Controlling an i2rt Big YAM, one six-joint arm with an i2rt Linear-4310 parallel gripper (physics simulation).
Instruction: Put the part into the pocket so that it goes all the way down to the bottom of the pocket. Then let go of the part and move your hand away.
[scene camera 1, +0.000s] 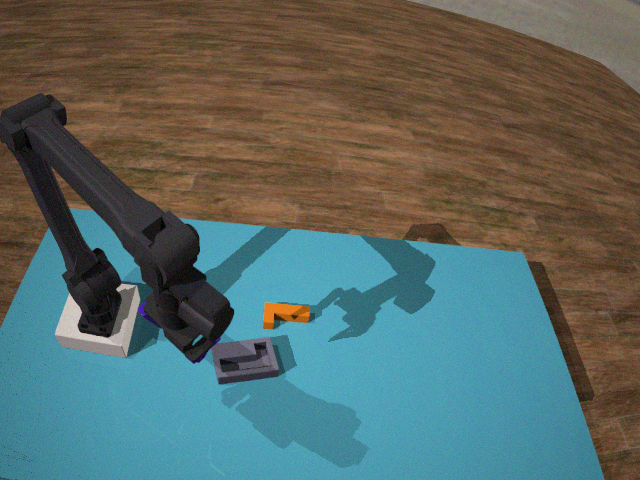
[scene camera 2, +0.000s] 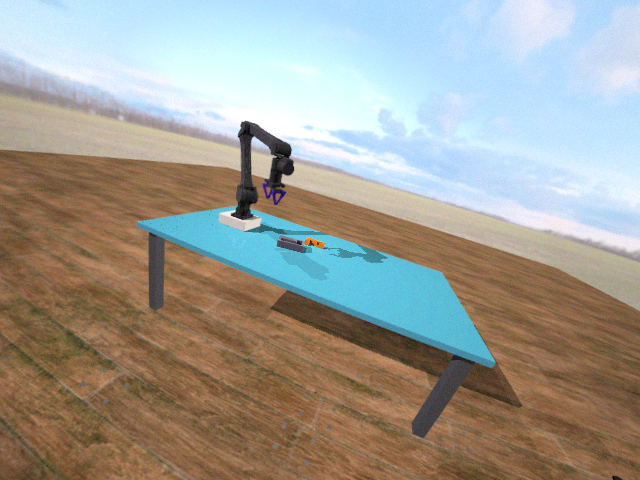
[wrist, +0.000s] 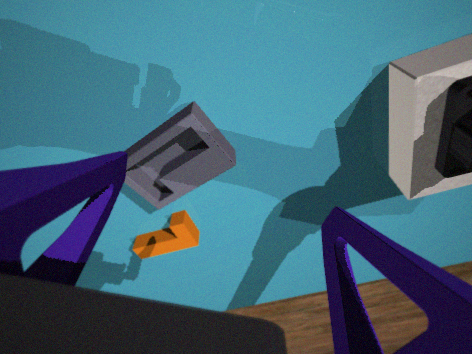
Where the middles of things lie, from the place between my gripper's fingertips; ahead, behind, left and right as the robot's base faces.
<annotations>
The orange L-shaped block (scene camera 1: 272, 311) lies 240 mm to the left of my hand, 210 mm below it and 200 mm ahead of it. The rest, counted from my hand: grey pocket block (scene camera 1: 254, 359) (210 mm below, 110 mm ahead, 100 mm to the left).
</annotations>
